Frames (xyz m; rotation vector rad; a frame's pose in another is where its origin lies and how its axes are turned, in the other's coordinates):
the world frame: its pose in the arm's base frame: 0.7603 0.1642 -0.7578 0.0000 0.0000 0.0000
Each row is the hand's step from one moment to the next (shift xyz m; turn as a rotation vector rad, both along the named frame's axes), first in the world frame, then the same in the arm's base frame.
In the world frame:
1: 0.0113 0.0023 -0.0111 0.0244 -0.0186 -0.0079
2: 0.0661 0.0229 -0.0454 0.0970 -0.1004 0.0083
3: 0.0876 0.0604 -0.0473 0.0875 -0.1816 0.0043
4: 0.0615 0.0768 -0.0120 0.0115 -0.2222 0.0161
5: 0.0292 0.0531 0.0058 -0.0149 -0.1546 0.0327
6: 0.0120 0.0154 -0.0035 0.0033 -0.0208 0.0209
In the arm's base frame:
1: 0.0113 0.0023 -0.0111 0.0244 -0.0186 -0.0079
2: 0.0661 0.0229 -0.0454 0.0970 -0.1004 0.0083
3: 0.0876 0.0604 -0.0473 0.0875 -0.1816 0.0043
4: 0.0615 0.0768 -0.0120 0.0115 -0.2222 0.0161
5: 0.0292 0.0531 0.0058 -0.0149 -0.1546 0.0327
6: 0.0120 0.0154 -0.0035 0.0033 -0.0208 0.0209

